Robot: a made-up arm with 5 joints.
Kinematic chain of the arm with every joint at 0, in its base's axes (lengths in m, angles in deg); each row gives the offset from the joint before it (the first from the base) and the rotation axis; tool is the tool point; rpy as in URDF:
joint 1: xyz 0 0 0.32 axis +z
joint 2: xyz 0 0 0 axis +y
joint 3: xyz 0.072 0 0.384 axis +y
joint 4: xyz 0.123 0 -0.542 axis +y
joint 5: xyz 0.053 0 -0.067 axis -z
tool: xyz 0 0 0 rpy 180 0 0
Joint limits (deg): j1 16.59..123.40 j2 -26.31..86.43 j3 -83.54..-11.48 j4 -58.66..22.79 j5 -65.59..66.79
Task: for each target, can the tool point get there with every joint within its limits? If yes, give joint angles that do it. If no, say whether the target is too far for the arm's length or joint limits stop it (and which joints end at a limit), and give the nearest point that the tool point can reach.
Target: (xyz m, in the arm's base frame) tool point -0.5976 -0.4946 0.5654
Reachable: no: joint limits stop it (at a limit: joint 2, joint 3, joint 4) | nearest point -0.1366 -0.1130 -0.0310 | short by 0.845 m
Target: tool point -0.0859 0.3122 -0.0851
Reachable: yes | joints 105.39 45.79 -27.50 -17.16 -20.71
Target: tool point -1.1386 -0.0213 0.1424
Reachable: no: too far | nearest point -0.3352 0.5084 0.1424 | short by 0.962 m
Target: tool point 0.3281 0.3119 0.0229
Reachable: yes | joints 43.55 33.27 -31.15 -31.40 -44.29
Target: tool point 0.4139 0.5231 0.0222
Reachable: yes | joints 51.65 42.54 -61.70 12.59 -6.70
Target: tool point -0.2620 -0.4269 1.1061
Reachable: no: joint limits stop it (at a limit: joint 1, joint 2, joint 3, joint 4) | nearest point -0.1782 0.2703 1.0721 | short by 0.703 m
